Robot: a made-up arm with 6 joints.
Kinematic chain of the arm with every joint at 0, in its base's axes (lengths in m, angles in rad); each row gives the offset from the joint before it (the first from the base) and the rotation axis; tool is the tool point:
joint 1: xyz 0 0 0.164 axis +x
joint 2: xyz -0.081 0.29 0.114 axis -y
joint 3: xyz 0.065 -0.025 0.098 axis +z
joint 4: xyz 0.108 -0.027 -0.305 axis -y
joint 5: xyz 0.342 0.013 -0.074 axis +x
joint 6: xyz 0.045 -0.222 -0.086 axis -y
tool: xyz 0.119 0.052 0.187
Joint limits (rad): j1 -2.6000..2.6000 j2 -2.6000..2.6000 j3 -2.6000..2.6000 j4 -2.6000..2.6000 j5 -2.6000..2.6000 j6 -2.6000..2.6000
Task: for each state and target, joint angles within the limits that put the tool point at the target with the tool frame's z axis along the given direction. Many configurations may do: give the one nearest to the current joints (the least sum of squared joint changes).
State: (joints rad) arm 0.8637 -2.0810 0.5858 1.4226 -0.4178 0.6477
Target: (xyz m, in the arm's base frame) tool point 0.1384 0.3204 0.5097 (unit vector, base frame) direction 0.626 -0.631 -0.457
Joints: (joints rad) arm 1.4439 -1.8332 1.0029 1.2223 -0.3217 -0.1463
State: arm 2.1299 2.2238 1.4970 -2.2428 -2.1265 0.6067
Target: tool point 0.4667 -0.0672 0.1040 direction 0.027 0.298 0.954
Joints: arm 2.6000 1.6651 1.3948 -2.5910 -1.5929 0.0877
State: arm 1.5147 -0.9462 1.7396 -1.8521 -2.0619 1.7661
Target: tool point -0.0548 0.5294 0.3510 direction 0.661 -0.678 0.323
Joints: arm 0.8399 -0.3573 1.3479 -1.3632 -1.7269 1.9931
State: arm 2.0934 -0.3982 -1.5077 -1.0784 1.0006 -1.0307
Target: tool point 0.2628 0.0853 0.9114 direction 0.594 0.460 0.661
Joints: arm 2.6000 0.0832 -0.6879 -0.9837 1.2262 -1.8862
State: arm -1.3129 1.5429 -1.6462 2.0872 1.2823 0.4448
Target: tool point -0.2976 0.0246 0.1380 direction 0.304 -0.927 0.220
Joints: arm -2.0662 1.1287 -1.7455 1.6464 1.3412 0.7172
